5 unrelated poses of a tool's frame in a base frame.
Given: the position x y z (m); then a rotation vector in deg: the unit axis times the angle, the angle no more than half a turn.
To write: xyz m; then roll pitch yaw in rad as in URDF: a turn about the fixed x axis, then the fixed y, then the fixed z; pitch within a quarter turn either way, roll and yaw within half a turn. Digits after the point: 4 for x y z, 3 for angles.
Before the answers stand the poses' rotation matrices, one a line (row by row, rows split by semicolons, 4 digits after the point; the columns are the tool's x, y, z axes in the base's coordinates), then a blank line. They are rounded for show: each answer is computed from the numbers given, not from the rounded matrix.
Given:
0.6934 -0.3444 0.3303 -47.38 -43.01 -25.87
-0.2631 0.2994 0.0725 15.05 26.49 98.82
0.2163 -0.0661 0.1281 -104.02 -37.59 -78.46
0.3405 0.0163 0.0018 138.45 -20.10 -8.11
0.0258 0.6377 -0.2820 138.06 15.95 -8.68
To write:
0.6605 0.6246 -0.4167; -0.0754 0.6073 0.7909; 0.7470 -0.4910 0.4482
-0.2058 -0.8836 0.4205; 0.9755 -0.1511 0.1600; -0.0778 0.4431 0.8931
0.2943 0.7693 0.5670; -0.0402 -0.5828 0.8116; 0.9549 -0.2616 -0.1406
0.9577 -0.2134 -0.1930; -0.2876 -0.7312 -0.6186; -0.0091 0.6479 -0.7617
0.9701 0.2403 -0.0339; 0.1589 -0.7345 -0.6597; -0.1834 0.6346 -0.7507

0.6934 -0.3444 0.3303 -0.831 -0.844 -0.114
-0.2631 0.2994 0.0725 0.461 0.078 1.779
0.2163 -0.0661 0.1281 -2.064 -1.269 -0.136
0.3405 0.0163 0.0018 2.437 0.009 -0.292
0.0258 0.6377 -0.2820 2.440 0.184 0.162

